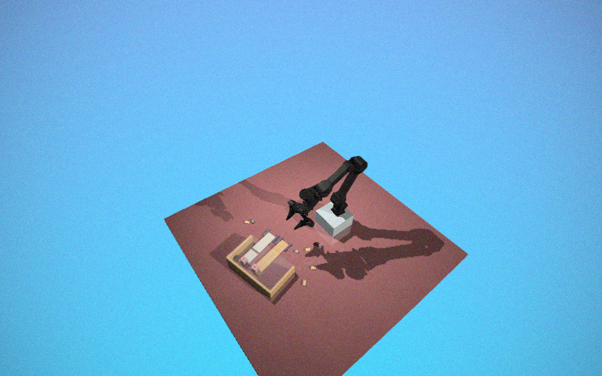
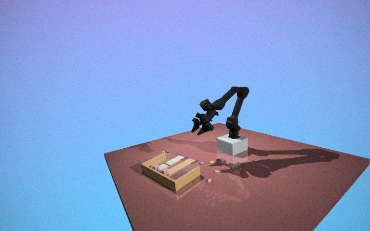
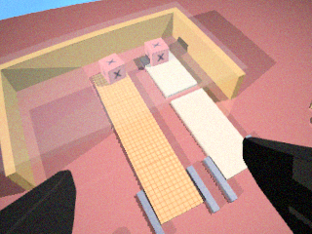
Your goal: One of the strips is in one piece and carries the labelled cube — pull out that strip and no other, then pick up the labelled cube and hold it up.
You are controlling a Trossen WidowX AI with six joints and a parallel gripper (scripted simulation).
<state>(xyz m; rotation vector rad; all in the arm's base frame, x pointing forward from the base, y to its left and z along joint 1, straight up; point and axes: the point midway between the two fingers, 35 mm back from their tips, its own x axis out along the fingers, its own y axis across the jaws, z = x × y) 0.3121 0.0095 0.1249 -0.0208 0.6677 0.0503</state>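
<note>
Right now my gripper tip is 19 cm above the tan checked strip, 14 cm short of it and 1 cm to the right of it.
</note>
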